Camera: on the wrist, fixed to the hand. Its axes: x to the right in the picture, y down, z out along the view.
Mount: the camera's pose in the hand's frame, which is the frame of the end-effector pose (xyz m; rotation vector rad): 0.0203 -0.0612 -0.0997 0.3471 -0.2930 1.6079
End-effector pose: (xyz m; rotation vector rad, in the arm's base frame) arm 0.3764 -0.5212 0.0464 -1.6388 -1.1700 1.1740
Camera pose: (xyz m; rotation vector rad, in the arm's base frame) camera 0.4611 -0.4938 0.1249 1.9830 -0.5305 -2.3085
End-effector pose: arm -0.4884 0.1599 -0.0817 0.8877 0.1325 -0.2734
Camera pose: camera -0.4868 0.1973 -0.1944 1.0350 -0.9113 1.1033
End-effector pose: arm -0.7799 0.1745 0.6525 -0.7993 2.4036 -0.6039
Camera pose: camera -0.8291 0.1410 0.7552 1.0848 1.7885 -0.1430
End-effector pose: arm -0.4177 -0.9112 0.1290 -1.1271 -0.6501 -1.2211
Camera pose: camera -0.4869 -1.0077 0.1307 -1.0672 -0.0065 0.4190
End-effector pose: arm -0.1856 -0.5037 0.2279 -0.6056 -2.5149 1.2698
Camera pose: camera -0.1781 -0.4566 0.3366 1.8018 1.0097 -1.4456
